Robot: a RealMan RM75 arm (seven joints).
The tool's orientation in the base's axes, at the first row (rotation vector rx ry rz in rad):
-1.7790, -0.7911, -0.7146
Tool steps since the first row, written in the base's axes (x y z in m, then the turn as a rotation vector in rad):
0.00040, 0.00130, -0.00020, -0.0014, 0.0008, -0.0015
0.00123, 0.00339, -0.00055, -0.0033, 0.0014, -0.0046
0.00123, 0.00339, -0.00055, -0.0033, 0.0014, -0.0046
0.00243, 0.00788, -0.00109, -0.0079, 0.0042, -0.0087
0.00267, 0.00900, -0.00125, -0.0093, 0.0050, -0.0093
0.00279, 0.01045, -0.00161, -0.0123, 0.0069, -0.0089
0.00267, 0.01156, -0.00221, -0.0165, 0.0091, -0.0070
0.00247, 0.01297, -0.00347, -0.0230, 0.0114, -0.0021
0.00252, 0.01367, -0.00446, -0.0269, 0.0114, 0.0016
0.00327, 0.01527, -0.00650, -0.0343, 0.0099, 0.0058
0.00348, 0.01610, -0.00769, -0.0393, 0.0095, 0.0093
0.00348, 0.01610, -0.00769, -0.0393, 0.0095, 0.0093
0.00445, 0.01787, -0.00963, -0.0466, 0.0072, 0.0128
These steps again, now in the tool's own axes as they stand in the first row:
0.00033, 0.00008, 0.00133, -0.0019, -0.0005, 0.0011
0.00094, 0.00037, 0.00350, -0.0053, -0.0004, 0.0024
0.00094, 0.00037, 0.00350, -0.0053, -0.0004, 0.0024
0.00208, 0.00042, 0.00804, -0.0108, -0.0025, 0.0058
0.00231, 0.00040, 0.00918, -0.0119, -0.0035, 0.0066
0.00237, 0.00031, 0.01067, -0.0131, -0.0066, 0.0080
0.00203, 0.00025, 0.01189, -0.0138, -0.0115, 0.0090
0.00120, 0.00042, 0.01359, -0.0135, -0.0200, 0.0090
0.00059, 0.00082, 0.01456, -0.0130, -0.0251, 0.0075
-0.00023, 0.00212, 0.01678, -0.0146, -0.0329, 0.0040
-0.00087, 0.00273, 0.01795, -0.0150, -0.0386, 0.0021
-0.00087, 0.00273, 0.01795, -0.0150, -0.0386, 0.0021
-0.00146, 0.00410, 0.02032, -0.0171, -0.0457, -0.0019

